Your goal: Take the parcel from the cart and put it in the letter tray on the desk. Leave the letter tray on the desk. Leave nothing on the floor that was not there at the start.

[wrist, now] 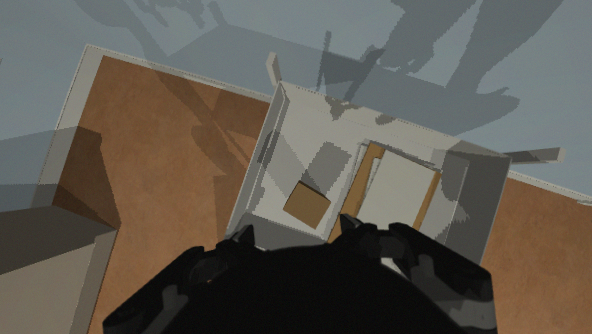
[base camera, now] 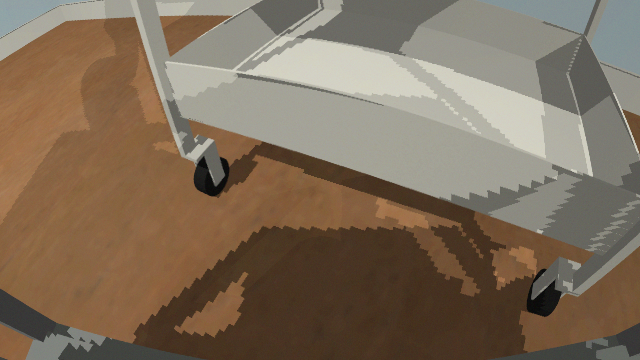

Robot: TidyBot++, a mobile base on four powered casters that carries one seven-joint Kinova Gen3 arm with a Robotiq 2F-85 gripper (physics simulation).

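Places are measured from the arm's base along level axes (x ahead, y left, z up), in millimetres.
Pixels of known places: gripper, fingertip midpoint: [wrist: 297,229].
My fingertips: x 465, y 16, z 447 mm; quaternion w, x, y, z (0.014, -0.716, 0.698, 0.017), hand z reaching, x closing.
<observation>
Behind a point stands the place of what it marks.
The parcel [wrist: 306,205] {x 468, y 3, z 356 mm}, a small brown box, lies in the left part of the top tray of the grey cart [base camera: 310,120] {x 322, y 18, z -229 mm} [wrist: 485,192] {x 454, y -332, z 310 mm} in the wrist view. My gripper [wrist: 297,229] {x 465, y 16, z 447 mm} is open, with nothing between its fingers. It is above the near side of the cart; its fingertips appear to either side of the parcel's lower end in the wrist view, with the parcel below them. The gripper's black body hides the cart's near edge. I cannot identify the letter tray on the desk in either view.
A brown-edged holder [wrist: 354,197] {x 460, y -99, z 276 mm} with a white flat stack [wrist: 397,187] {x 474, y -185, z 282 mm} lies right of the parcel in the cart. The cart's posts stick out at its corners. A beige piece of furniture [wrist: 45,295] {x 26, y 1305, z -94 mm} stands at the lower left. Black casters [base camera: 211,176] {x 384, y 148, z -358 mm} [base camera: 544,294] {x 219, y -216, z -352 mm} stand on the brown floor.
</observation>
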